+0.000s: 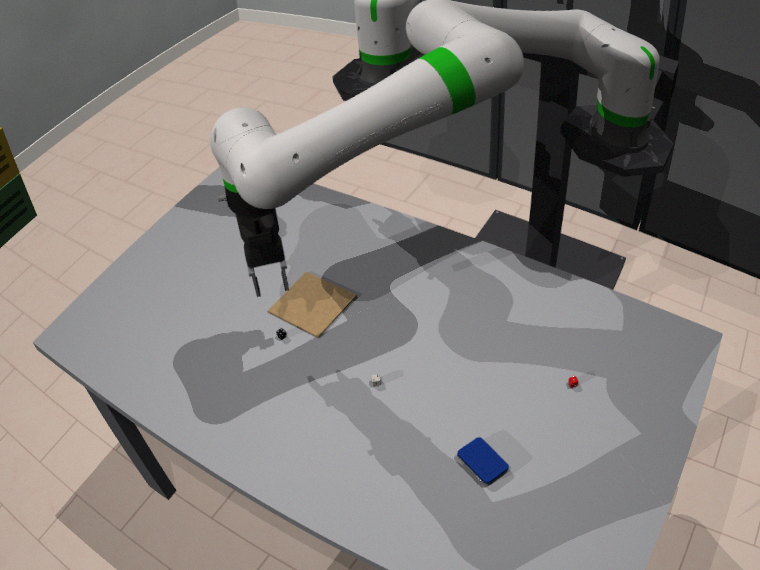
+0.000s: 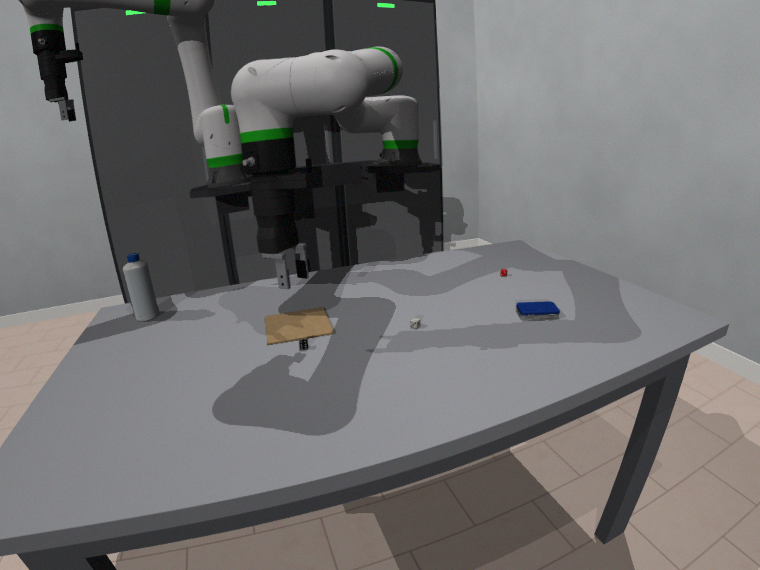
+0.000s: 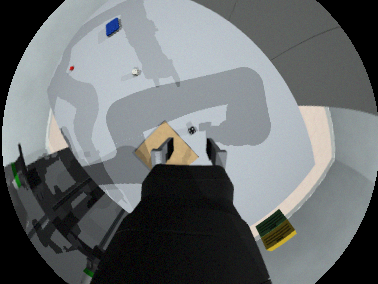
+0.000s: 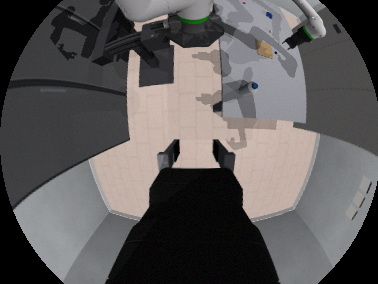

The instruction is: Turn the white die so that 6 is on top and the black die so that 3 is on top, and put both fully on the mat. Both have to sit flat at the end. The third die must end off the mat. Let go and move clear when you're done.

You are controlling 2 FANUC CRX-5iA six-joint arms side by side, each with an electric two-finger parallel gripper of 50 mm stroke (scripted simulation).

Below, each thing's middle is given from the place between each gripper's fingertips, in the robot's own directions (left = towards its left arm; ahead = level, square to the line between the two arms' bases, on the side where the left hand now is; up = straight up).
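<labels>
From my left hand (image 2: 294, 282), the tan mat (image 1: 312, 304) is 10 cm behind, 1 cm to the left and 15 cm below. The blue-topped box (image 1: 477, 456) is 50 cm to the left of that hand, 11 cm ahead of it and 14 cm below it, and the grey bottle (image 2: 136, 271) is 36 cm to the right of it, 34 cm behind it and 7 cm below it.
Now for my right hand (image 2: 69, 120): the grey bottle is 32 cm ahead of it, 19 cm to the left of it and 49 cm below it. The tan mat is 56 cm to the left of my right hand, 56 cm ahead of it and 57 cm below it, while the blue-topped box is 105 cm to the left of it, 77 cm ahead of it and 56 cm below it.
</labels>
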